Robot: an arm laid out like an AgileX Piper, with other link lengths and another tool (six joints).
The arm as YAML. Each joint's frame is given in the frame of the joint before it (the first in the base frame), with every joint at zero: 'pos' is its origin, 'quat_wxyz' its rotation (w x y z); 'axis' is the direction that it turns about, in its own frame. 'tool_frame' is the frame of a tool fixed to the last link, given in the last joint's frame.
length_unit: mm
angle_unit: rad
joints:
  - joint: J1
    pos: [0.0, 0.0, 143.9]
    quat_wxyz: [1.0, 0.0, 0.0, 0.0]
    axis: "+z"
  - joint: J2
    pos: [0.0, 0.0, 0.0]
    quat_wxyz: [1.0, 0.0, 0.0, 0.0]
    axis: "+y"
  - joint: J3
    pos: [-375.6, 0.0, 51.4]
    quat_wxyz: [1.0, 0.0, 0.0, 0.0]
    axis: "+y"
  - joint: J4
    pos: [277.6, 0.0, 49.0]
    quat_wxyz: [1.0, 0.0, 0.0, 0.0]
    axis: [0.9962, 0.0, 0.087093]
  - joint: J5
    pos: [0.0, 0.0, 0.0]
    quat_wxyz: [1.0, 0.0, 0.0, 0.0]
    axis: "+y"
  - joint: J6
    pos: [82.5, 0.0, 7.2]
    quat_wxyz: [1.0, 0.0, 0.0, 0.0]
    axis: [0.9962, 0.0, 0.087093]
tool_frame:
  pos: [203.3, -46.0, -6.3]
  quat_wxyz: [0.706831, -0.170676, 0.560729, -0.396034]
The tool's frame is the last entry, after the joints.
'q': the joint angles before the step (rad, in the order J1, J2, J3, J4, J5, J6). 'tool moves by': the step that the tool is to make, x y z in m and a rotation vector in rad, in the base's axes. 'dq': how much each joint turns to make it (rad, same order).
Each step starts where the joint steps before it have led.
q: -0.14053 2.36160 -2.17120 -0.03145 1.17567 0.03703
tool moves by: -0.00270 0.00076 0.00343 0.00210 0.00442 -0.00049
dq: -0.00001 -0.00645 -0.00002 0.00150 0.01114 -0.00001
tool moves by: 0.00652 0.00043 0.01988 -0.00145 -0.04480 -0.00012
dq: 0.00000 -0.02526 -0.00954 0.00483 -0.00977 0.00001
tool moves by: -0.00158 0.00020 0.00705 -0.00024 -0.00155 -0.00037
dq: 0.00001 -0.00776 -0.00875 0.00000 0.01495 0.00001
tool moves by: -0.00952 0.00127 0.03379 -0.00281 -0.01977 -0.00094
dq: -0.00001 -0.05618 -0.00156 0.00001 0.03777 -0.00002
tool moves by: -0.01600 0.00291 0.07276 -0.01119 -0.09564 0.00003
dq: 0.00002 -0.13887 0.03785 0.00230 0.00476 0.00002
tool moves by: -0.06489 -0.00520 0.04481 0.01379 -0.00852 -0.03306
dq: -0.03270 -0.19990 0.19020 0.01409 0.00347 0.00219
